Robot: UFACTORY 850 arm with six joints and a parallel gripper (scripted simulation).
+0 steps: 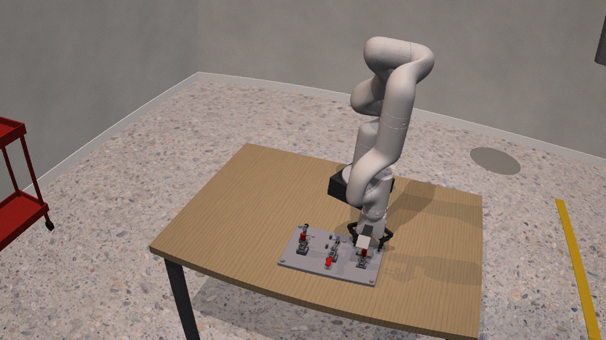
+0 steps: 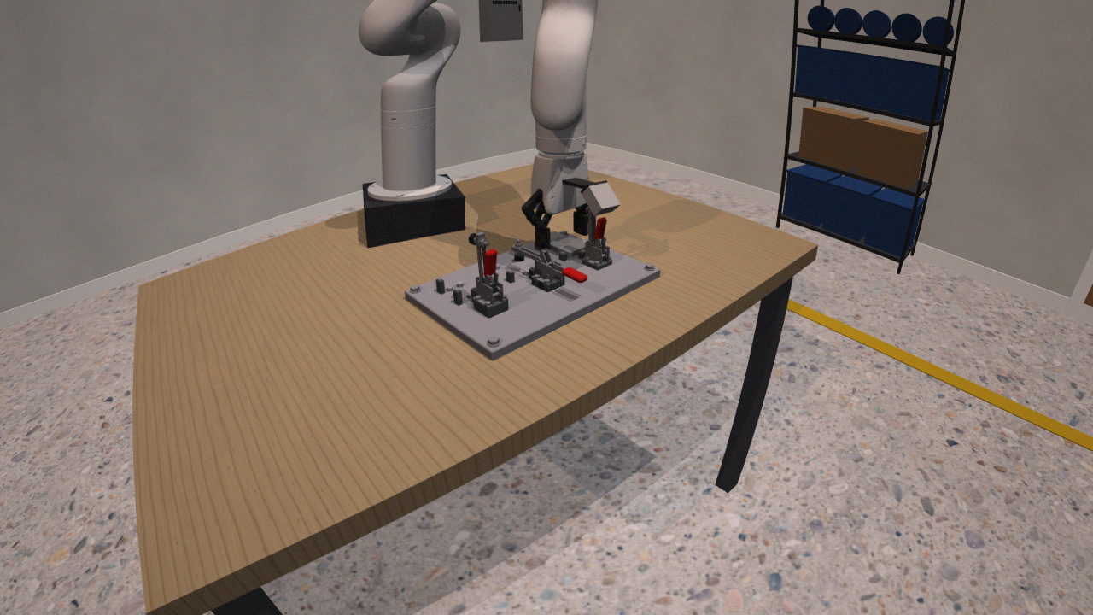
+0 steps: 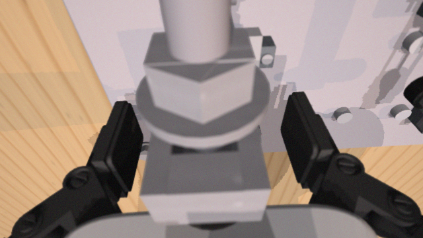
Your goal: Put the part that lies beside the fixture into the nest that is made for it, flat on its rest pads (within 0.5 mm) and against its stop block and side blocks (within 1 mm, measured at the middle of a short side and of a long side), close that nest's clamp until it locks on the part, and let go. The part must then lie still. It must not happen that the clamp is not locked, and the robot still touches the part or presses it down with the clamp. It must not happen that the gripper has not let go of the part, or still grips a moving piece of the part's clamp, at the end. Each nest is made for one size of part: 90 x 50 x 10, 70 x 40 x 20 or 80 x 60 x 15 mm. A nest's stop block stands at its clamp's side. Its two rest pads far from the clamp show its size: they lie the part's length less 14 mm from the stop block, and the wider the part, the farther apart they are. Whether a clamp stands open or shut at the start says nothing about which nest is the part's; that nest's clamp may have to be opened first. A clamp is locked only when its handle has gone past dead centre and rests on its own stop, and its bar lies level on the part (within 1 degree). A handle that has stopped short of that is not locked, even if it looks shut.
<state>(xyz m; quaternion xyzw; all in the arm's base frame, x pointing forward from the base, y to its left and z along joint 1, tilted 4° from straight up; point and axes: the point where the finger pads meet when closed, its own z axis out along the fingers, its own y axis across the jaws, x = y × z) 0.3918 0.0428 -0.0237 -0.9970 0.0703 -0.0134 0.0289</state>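
Now: the flat grey part 2 cm below my hand. The rest, counted from my hand: grey fixture plate (4 cm ahead, 12 cm to the right, 3 cm below).
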